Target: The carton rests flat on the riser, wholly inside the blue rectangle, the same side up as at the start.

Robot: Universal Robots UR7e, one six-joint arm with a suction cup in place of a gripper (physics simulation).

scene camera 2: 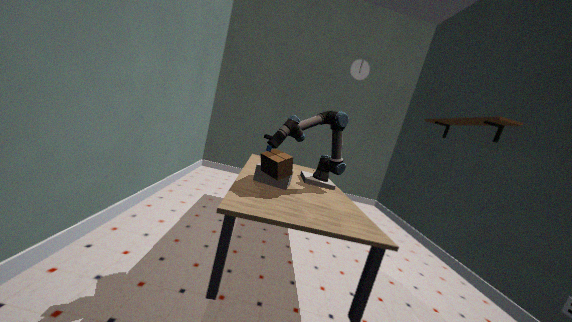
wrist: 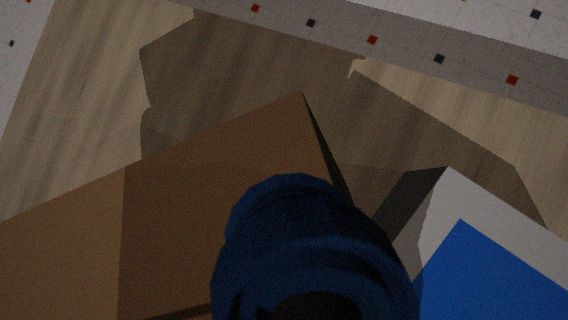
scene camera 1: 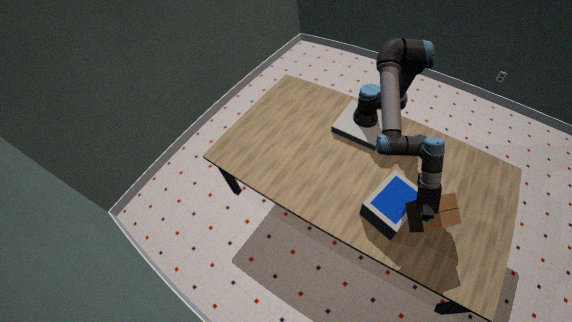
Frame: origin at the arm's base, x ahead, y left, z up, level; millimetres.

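Where they show: hand, tool point: (scene camera 2: 267, 150) (wrist: 307, 216) (scene camera 1: 425, 219); arm's base, link origin: (scene camera 2: 320, 178) (scene camera 1: 365, 118).
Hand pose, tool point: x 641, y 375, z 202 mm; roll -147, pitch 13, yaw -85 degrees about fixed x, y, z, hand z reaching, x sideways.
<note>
Each offset is from my tool point to the top centre of the thing. Level surfaces: height alone.
The brown carton {74 mm back, 48 mm left, 19 mm up} (scene camera 1: 449, 209) (scene camera 2: 276, 164) (wrist: 178, 199) hangs under my suction cup (scene camera 1: 426, 218) (scene camera 2: 269, 149) (wrist: 309, 246), which presses on its top face near one edge. The cup is shut on the carton. The carton is turned at an angle and sits beside the grey riser {123 mm back, 114 mm right, 125 mm down} (scene camera 1: 375, 222) (scene camera 2: 272, 182) (wrist: 469, 195), over the table and the riser's near corner. The blue rectangle {123 mm back, 114 mm right, 125 mm down} (scene camera 1: 394, 199) (wrist: 481, 278) on top of the riser is almost wholly uncovered. In scene camera 2 the carton hides the riser's top.
The wooden table {245 mm down} (scene camera 1: 299, 152) (scene camera 2: 311, 212) carries the riser and the arm's grey base plate (scene camera 1: 347, 124) (scene camera 2: 320, 183) at the back. The table's front edge runs close to the riser. A wall shelf (scene camera 2: 472, 121) hangs far to the right.
</note>
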